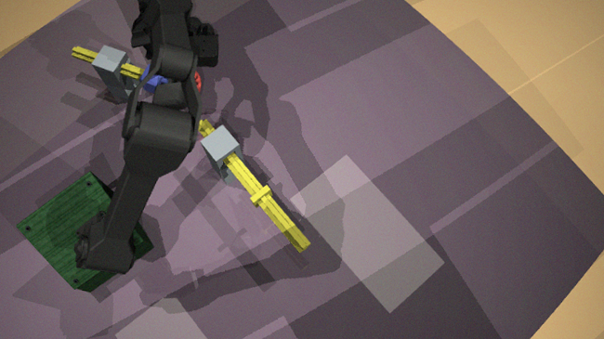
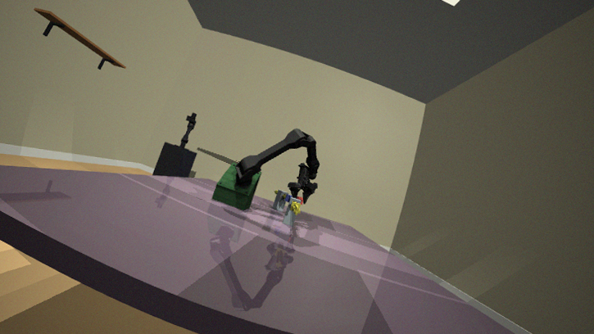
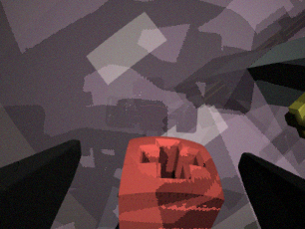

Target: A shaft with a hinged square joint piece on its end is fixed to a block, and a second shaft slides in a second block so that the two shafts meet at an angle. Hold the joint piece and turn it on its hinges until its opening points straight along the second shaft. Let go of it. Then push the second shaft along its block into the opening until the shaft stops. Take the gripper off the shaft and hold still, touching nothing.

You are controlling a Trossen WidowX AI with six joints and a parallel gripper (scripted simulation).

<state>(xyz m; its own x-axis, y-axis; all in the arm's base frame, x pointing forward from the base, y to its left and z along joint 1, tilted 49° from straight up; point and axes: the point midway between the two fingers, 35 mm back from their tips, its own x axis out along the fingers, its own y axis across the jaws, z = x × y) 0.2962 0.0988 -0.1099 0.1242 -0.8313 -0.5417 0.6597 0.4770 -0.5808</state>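
Now: the red joint piece 20 mm behind my gripper tip, 10 mm to the left of it and 10 mm above it.
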